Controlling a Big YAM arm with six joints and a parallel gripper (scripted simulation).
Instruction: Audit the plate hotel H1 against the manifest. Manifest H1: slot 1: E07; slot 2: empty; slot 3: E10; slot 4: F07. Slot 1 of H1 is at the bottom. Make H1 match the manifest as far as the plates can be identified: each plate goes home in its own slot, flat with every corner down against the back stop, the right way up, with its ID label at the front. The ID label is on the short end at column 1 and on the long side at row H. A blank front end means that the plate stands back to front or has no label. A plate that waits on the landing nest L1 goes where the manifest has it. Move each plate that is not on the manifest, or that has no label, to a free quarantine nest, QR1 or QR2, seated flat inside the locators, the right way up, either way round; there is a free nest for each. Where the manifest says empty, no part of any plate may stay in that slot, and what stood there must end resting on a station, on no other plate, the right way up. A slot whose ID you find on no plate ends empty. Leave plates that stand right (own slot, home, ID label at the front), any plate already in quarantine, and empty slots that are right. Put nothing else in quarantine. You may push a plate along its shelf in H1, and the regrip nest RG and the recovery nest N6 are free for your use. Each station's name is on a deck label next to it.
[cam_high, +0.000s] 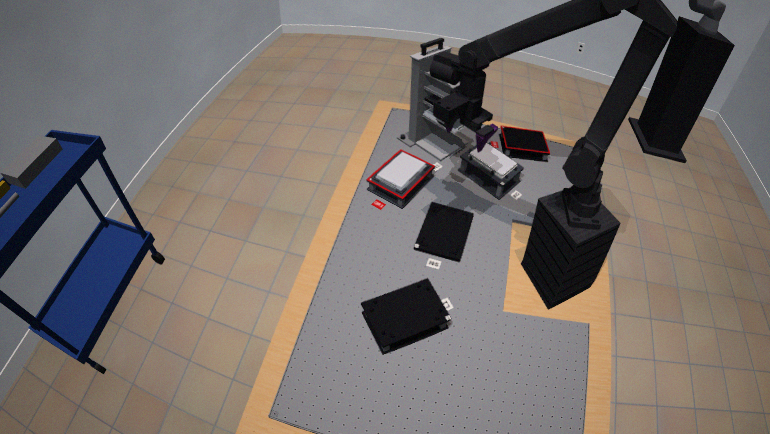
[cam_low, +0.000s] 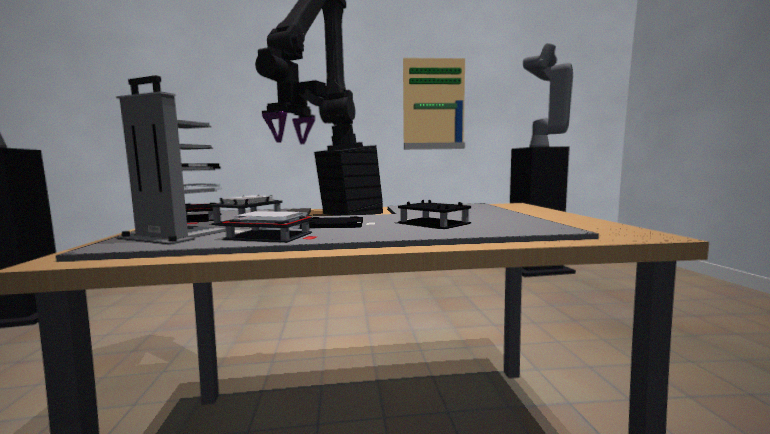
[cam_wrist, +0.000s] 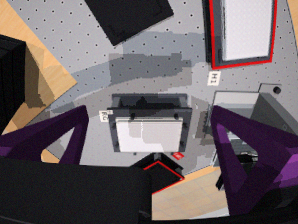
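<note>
My gripper is now 180 mm above the regrip nest, 140 mm to the left of it and 100 mm past it. Also, from my hand: H1 deck label (230 mm below, 140 mm to the right, 60 mm ahead); then dark plate (250 mm to the right, 70 mm below, 40 mm ahead); then red-rimmed quarantine nest (200 mm below, 160 mm ahead, 60 mm to the right).
</note>
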